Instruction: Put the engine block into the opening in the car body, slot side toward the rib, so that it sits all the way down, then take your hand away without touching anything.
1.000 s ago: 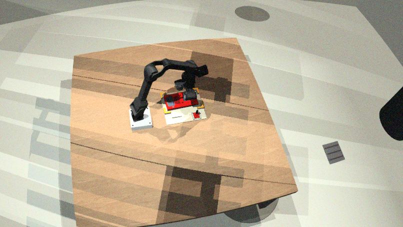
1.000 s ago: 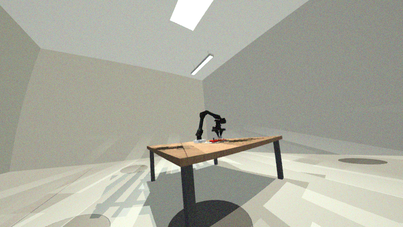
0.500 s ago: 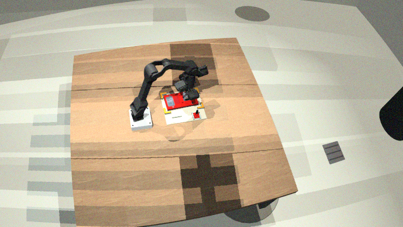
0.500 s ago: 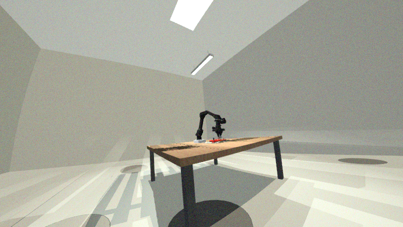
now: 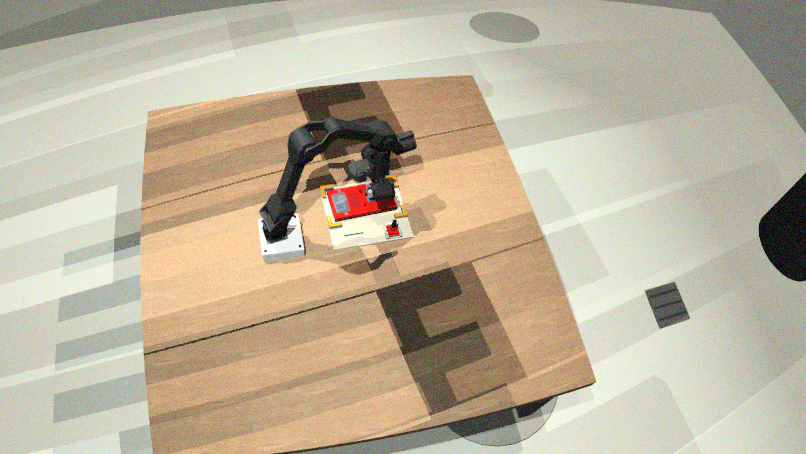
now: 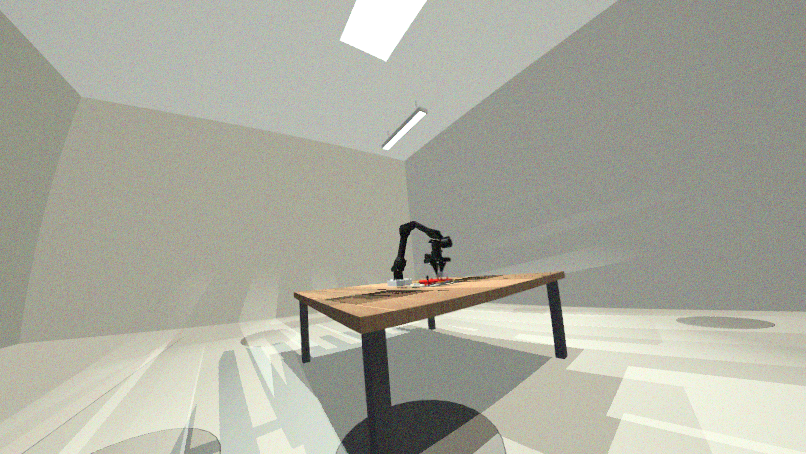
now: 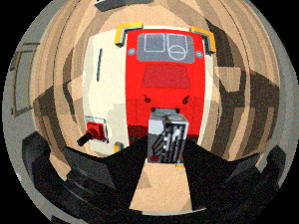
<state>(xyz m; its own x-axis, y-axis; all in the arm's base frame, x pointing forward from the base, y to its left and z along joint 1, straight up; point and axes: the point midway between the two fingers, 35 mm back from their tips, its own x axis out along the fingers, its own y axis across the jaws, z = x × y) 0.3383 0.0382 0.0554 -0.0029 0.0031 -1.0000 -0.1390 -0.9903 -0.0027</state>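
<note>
Right now my gripper tip is 1 cm above the grey engine block.
</note>
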